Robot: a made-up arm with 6 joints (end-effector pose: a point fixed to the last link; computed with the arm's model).
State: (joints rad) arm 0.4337 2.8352 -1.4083 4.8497 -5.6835 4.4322
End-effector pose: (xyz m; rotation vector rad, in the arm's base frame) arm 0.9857 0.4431 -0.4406 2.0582 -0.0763 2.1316
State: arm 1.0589 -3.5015 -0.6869 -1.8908 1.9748 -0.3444
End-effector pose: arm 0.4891 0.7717 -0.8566 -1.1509 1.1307 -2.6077
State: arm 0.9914 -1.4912 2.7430 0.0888 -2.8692 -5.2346
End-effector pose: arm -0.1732 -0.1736 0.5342 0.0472 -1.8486 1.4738
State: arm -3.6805 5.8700 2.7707 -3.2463 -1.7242 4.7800
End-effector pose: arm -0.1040 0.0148 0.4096 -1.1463 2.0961 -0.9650
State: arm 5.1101 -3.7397 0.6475 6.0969 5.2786 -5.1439
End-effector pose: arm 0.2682 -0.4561 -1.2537 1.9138 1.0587 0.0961
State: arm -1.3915 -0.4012 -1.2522 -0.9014 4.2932 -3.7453
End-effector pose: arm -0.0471 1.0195 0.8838 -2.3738 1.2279 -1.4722
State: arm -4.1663 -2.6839 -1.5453 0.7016 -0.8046 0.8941
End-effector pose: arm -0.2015 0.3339 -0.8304 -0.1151 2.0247 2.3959
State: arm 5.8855 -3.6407 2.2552 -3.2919 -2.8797 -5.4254
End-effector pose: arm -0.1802 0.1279 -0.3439 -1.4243 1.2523 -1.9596
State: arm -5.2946 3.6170 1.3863 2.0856 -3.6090 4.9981
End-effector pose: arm -0.6314 -0.7810 -0.3398 -1.6390 -1.5262 -1.0314
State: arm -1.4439 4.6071 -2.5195 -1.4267 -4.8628 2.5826
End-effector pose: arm -0.0823 0.1660 -0.2357 2.1151 -0.3454 -1.6480
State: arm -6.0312 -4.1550 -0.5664 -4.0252 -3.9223 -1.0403
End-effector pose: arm 1.2928 0.4521 -0.1412 -1.4745 0.2954 2.3630
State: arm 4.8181 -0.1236 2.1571 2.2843 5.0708 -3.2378
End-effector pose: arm 0.0305 -0.5658 0.6535 -1.1821 -2.1444 0.6296
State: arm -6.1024 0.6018 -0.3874 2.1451 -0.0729 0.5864
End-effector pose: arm 0.6387 0.1630 1.7629 0.3805 0.0227 2.8826
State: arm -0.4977 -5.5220 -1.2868 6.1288 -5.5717 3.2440
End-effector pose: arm 0.2146 -0.0700 1.5979 0.2040 -0.1901 2.6079
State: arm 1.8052 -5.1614 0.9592 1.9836 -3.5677 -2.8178
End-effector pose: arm -0.3989 1.2554 0.3079 -0.2987 -1.3617 2.7407
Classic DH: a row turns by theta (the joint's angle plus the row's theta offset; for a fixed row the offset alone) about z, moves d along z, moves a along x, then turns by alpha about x. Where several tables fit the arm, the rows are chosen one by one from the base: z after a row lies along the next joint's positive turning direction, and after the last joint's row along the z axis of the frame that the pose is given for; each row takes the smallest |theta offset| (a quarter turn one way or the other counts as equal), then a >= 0, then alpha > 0; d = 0 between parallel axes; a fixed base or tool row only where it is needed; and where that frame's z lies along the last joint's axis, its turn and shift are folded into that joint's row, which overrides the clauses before.
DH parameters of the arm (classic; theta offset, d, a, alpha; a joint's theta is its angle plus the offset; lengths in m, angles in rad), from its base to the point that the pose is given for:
joint 1: 0 0.241 0 -1.5708
joint 2: -1.5708 0 0.8315 0
joint 3: 1.5708 0.0526 0 1.5708
joint 4: 0 0.7417 0 -1.5708
joint 5: 0 0 0 1.5708
joint 6: 0 0.1157 0 0

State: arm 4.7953 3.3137 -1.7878 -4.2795 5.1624 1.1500
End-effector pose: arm 0.0121 -0.6520 -0.5863 0.7287 -1.8047 0.2709
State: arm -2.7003 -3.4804 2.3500 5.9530 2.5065 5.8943
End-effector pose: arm 0.2685 0.0933 -0.2080 1.9293 0.3233 -2.3022
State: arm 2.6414 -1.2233 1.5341 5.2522 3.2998 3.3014
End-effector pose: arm 0.4927 -0.3471 1.1244 2.0602 1.7873 0.0078
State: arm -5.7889 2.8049 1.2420 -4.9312 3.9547 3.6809
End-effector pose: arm -0.1928 -0.1374 -0.9670 1.5761 0.0414 2.0037
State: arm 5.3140 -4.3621 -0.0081 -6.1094 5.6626 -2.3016
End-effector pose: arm 0.9340 -1.2882 -0.2624 0.9449 -1.6163 2.4591
